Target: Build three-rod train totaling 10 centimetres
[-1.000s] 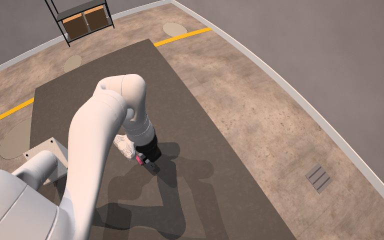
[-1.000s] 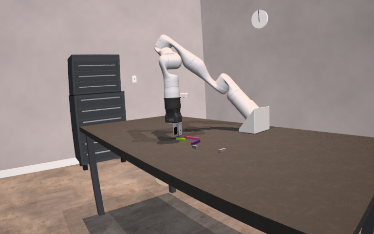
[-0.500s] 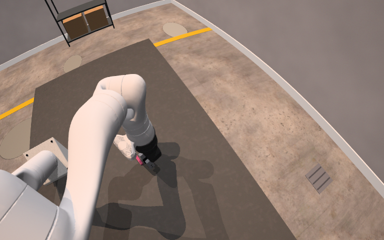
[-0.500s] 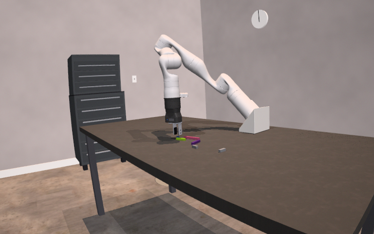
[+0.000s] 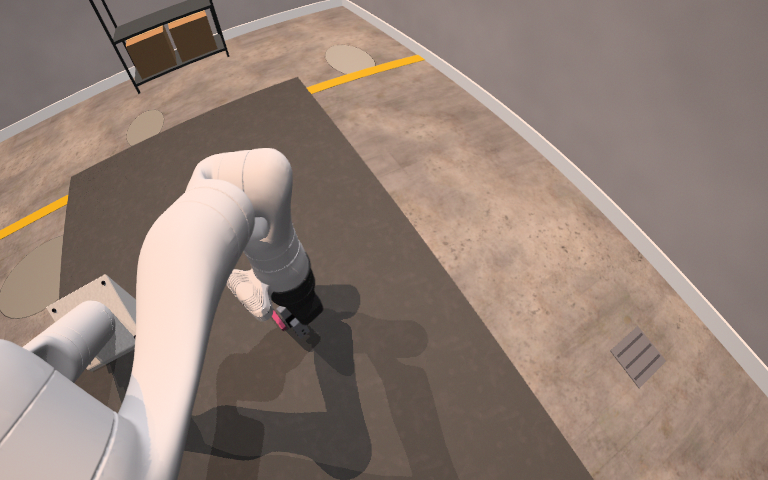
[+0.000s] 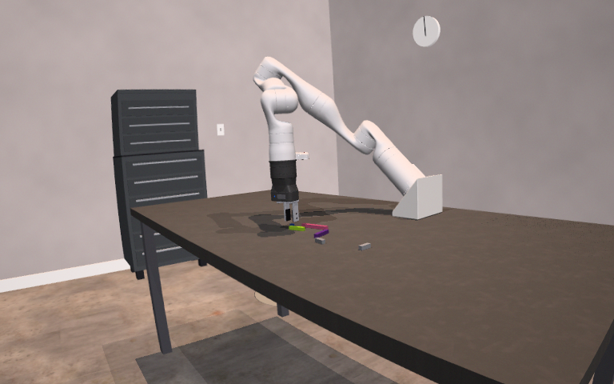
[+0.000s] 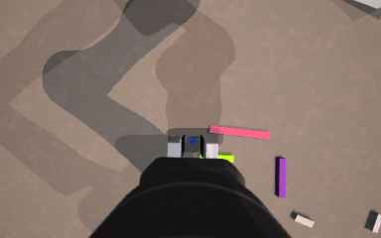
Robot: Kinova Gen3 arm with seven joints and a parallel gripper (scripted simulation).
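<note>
Now: hand 3 cm above the blue rod. The rest, counted from my hand: lime rod 1 cm ahead, 4 cm to the left, 3 cm below; then purple rod 15 cm to the left, 3 cm below; then pink rod 4 cm behind, 6 cm to the left, 3 cm below.
</note>
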